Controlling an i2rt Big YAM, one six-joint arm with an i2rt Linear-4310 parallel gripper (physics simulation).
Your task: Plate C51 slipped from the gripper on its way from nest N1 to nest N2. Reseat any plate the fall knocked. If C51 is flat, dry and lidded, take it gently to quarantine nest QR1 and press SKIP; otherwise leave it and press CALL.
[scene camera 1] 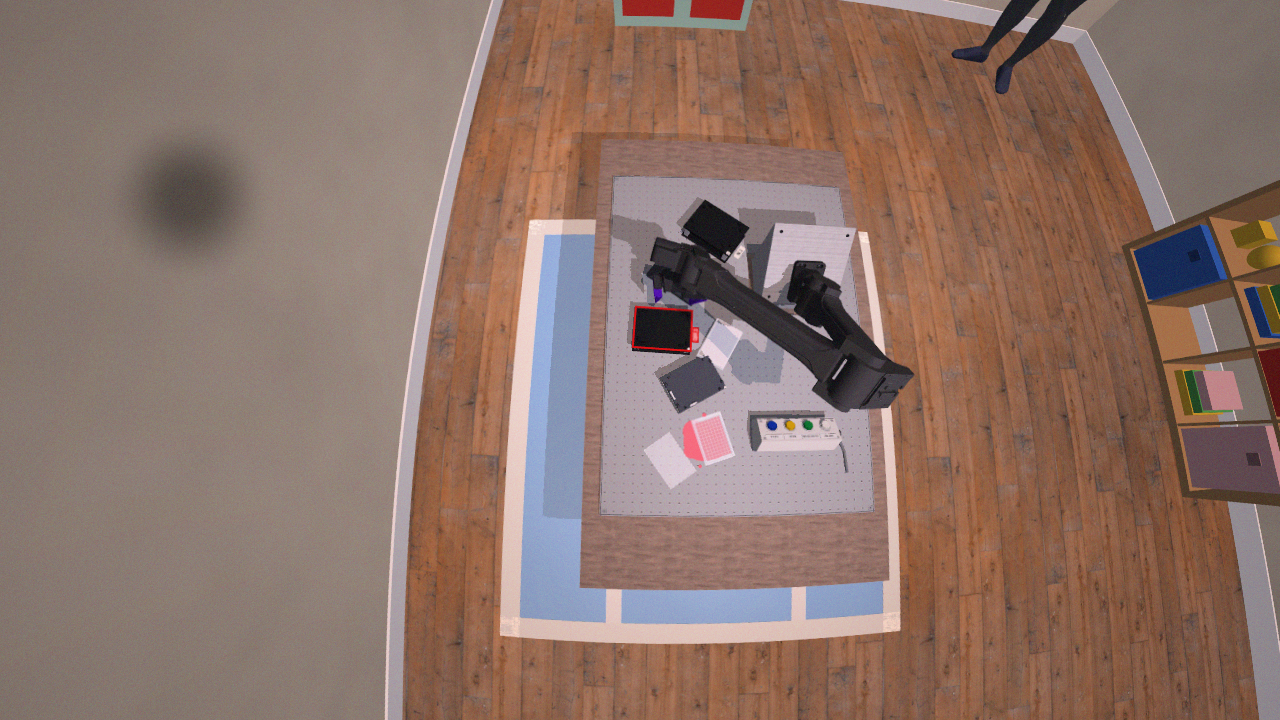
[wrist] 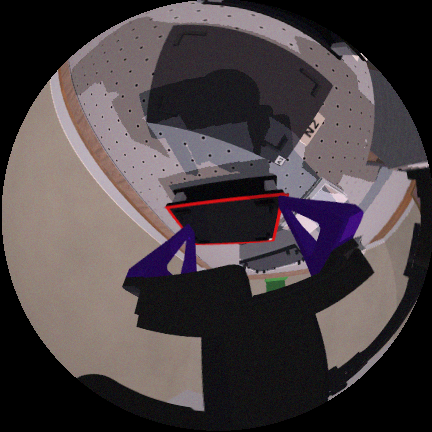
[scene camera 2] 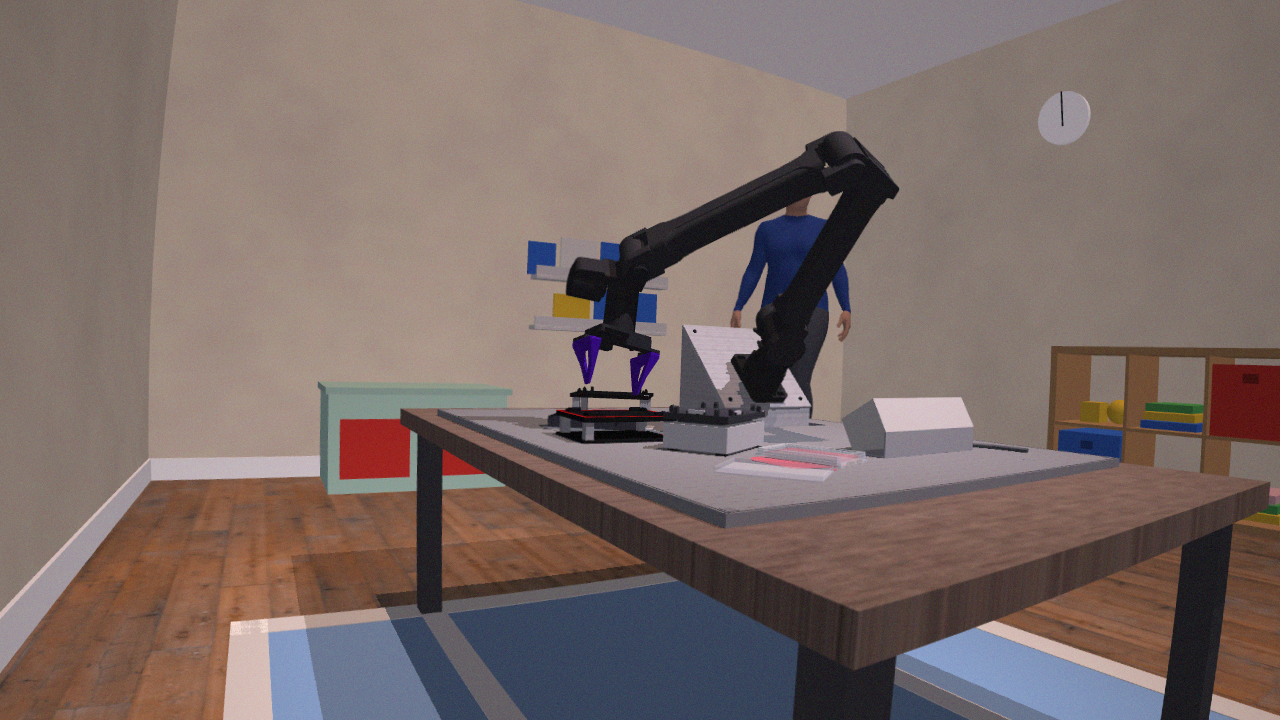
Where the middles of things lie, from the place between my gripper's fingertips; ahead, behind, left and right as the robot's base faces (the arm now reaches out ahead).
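Labels:
Positions relative to my hand: dark station (scene camera 1: 689,386), 22 cm to the left, 6 cm behind, 4 cm below; white sheet (scene camera 2: 804,472), 42 cm to the left, 7 cm below; pink plate (scene camera 1: 710,431), 36 cm to the left, 11 cm behind, 7 cm below. The N2 station (wrist: 227,84), which I can see, is 11 cm to the right of my hand, 3 cm behind it and 6 cm below it.

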